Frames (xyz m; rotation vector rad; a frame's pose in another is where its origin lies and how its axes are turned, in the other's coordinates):
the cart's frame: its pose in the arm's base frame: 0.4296 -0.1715 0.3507 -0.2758 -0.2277 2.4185
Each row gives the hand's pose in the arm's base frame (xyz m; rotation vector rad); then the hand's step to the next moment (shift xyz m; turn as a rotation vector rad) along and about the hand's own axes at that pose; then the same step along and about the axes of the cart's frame.
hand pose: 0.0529 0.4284 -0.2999 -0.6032 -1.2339 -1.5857
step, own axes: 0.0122 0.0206 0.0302 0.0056 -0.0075 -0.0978
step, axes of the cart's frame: 0.0047 -0.0297 0.0242 -0.0621 0.0715 -0.0260
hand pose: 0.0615 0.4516 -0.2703 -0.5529 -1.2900 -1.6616
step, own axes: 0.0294 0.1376 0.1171 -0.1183 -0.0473 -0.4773
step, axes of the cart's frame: -0.0193 -0.1535 0.0979 -0.2930 0.2982 -0.2632
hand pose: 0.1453 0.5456 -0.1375 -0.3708 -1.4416 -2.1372
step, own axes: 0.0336 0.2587 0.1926 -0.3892 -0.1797 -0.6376
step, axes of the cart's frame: -0.0587 -0.2037 0.2454 -0.3920 0.2975 -0.5900
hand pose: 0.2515 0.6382 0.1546 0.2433 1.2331 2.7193
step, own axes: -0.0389 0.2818 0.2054 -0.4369 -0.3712 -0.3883
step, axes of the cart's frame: -0.1202 -0.0878 0.3177 -0.2815 0.0024 -0.6326
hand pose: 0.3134 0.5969 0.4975 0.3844 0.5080 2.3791
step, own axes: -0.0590 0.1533 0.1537 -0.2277 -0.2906 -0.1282
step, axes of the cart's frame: -0.1124 0.0220 0.1936 -0.1543 -0.1204 -0.3383
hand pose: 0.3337 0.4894 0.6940 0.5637 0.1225 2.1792
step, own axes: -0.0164 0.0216 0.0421 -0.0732 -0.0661 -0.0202
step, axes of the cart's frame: -0.0337 0.0072 0.0363 -0.0579 -0.0237 -0.0788
